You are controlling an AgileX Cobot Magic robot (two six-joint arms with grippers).
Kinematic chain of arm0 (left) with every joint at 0, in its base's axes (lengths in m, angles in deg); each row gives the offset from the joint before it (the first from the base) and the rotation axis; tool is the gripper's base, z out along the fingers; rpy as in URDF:
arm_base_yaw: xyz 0 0 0.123 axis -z
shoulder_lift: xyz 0 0 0 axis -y
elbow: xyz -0.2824 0 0.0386 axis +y
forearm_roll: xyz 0.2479 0 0.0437 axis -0.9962 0 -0.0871
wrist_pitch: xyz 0 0 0 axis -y
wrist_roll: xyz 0.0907 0 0.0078 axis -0.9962 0 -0.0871
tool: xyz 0 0 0 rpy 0 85 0
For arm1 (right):
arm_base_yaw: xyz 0 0 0.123 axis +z
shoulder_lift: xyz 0 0 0 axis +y
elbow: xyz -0.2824 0 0.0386 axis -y
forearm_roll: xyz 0.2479 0 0.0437 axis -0.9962 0 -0.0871
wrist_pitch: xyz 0 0 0 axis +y
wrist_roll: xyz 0.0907 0 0.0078 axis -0.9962 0 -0.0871
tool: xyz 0 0 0 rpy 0 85 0
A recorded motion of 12 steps. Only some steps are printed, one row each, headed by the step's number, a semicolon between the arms.
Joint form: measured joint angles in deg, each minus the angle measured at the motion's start. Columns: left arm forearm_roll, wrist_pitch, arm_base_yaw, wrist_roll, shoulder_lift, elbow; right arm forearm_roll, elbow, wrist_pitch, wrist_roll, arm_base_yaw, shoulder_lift.
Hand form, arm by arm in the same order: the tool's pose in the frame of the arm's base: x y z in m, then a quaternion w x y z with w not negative. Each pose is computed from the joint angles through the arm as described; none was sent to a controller.
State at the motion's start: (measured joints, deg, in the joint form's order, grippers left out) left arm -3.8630 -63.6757 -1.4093 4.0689 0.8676 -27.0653; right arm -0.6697 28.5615 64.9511 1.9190 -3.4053 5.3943
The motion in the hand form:
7: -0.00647 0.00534 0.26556 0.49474 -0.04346 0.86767 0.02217; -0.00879 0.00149 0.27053 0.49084 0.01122 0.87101 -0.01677
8: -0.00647 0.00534 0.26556 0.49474 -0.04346 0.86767 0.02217; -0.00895 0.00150 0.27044 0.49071 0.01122 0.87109 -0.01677
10: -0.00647 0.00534 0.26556 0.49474 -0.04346 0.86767 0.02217; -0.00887 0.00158 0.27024 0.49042 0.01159 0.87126 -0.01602
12: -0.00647 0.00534 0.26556 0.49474 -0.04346 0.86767 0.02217; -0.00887 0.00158 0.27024 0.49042 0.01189 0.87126 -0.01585
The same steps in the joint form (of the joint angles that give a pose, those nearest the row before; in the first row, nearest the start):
7: 0.00 0.00 0.00 0.00 0.00 0.00; 0.00 -0.05 0.10 -0.05 0.00 -5.77
8: 0.00 0.00 0.00 0.00 0.00 0.00; 0.00 -0.05 0.16 -0.05 0.00 -5.81
10: 0.00 0.00 0.00 0.00 0.00 0.00; -0.06 -0.09 0.16 -0.10 0.00 -5.81
12: 0.00 0.00 0.00 0.00 0.00 0.00; -0.06 -0.09 0.16 -0.14 0.00 -5.81

